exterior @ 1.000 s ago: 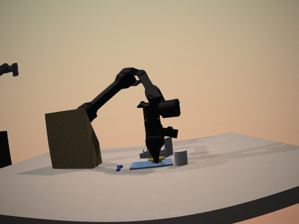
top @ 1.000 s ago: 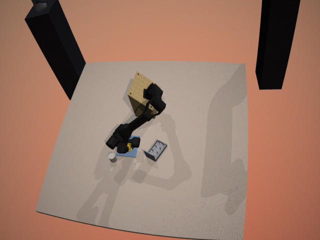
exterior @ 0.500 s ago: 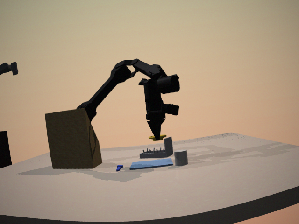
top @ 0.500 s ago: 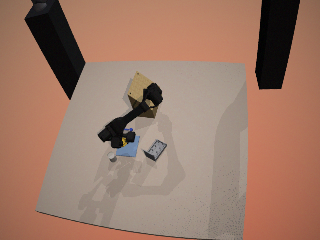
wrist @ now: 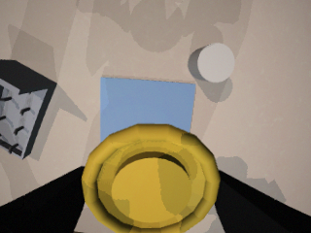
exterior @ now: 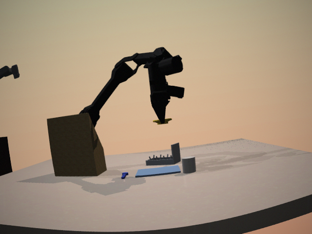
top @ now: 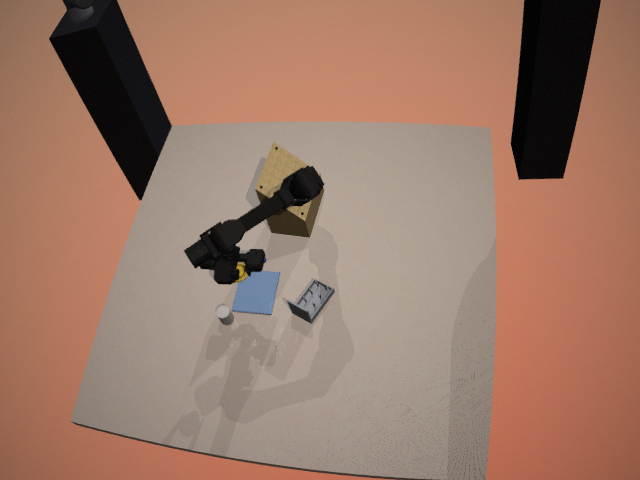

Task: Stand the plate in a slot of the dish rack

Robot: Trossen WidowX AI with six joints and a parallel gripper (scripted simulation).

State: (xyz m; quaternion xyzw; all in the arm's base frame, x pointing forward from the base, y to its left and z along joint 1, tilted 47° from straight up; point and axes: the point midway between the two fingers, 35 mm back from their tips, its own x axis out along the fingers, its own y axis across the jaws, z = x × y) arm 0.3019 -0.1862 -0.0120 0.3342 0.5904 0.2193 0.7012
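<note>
My gripper tip is now 1 cm short of the grey dish rack, 19 cm to the right of it and 14 cm above it. Also, from my gripper tip: white cup: 6 cm ahead, 8 cm to the right, 14 cm below; yellow plate: 1 cm above; blue spoon: 15 cm behind, 16 cm below.
</note>
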